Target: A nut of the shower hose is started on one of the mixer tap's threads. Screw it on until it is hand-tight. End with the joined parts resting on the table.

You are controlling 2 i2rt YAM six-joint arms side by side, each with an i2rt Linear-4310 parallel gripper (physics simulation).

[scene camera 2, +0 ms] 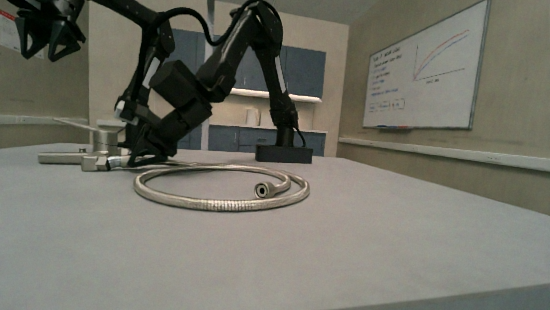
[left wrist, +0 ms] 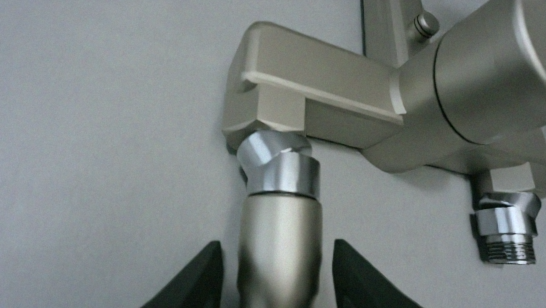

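Pixels of known places: left gripper, fingertip midpoint: (scene camera 2: 130, 161) (left wrist: 277, 254); right gripper, fingertip midpoint: (scene camera 2: 37, 58); left arm's base, link origin: (scene camera 2: 284, 149).
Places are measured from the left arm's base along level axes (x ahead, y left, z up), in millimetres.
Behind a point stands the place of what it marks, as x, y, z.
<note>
The mixer tap (scene camera 2: 105, 141) @(202, -480, 12) (left wrist: 325, 65) @(239, -484, -13) lies on the table at the left of scene camera 2. The hose nut (left wrist: 280, 215) @(248, -423, -12) sits against the chrome collar of one outlet in the left wrist view; no thread shows between them. My left gripper (scene camera 2: 134, 161) @(242, -413, -24) (left wrist: 277, 254) @(242, -413, -24) is open around the nut, with a gap on each side. The tap's other outlet (left wrist: 510, 249) @(115, -437, -26) shows bare thread. The shower hose (scene camera 2: 220, 205) @(496, -220, -35) lies coiled on the table, its free end (scene camera 2: 263, 189) @(447, -155, -27) toward the camera. My right gripper (scene camera 2: 50, 47) is open and empty, high at the upper left.
The table (scene camera 2: 250, 260) @(605, -194, -45) (left wrist: 125, 150) @(299, -439, -45) carries the tap and hose. The tap's lever (scene camera 2: 75, 124) @(202, -539, 46) sticks out to the left above its body. The left arm's base (scene camera 2: 283, 154) @(35, -11, -16) stands behind the coil. A whiteboard (scene camera 2: 425, 70) hangs on the wall at the right.
</note>
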